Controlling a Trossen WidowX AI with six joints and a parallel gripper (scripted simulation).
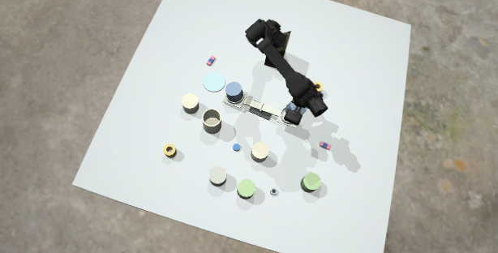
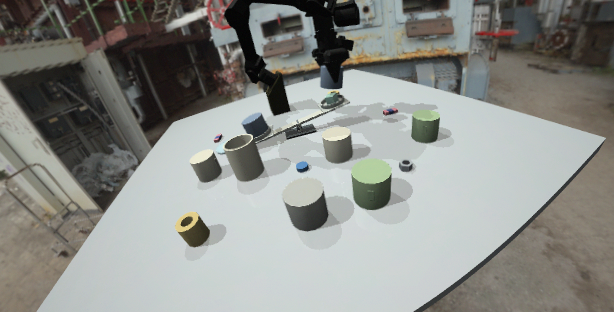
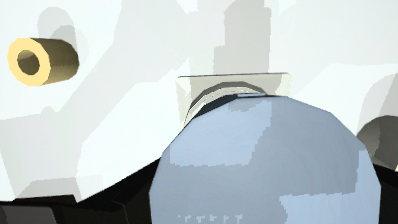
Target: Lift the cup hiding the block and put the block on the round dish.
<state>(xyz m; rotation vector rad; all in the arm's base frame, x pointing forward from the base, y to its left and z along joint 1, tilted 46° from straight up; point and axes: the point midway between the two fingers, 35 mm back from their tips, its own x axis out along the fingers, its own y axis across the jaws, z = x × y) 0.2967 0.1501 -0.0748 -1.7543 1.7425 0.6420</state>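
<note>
Right now my gripper tip is 6 cm above the mint-green block and 1 cm to the left of it. Round my gripper tip: small balance (14 cm to the right, 12 cm below, 1 cm behind); blue disc (19 cm ahead, 18 cm to the right, 14 cm below); black ring (32 cm ahead, 14 cm below, 3 cm to the left).
</note>
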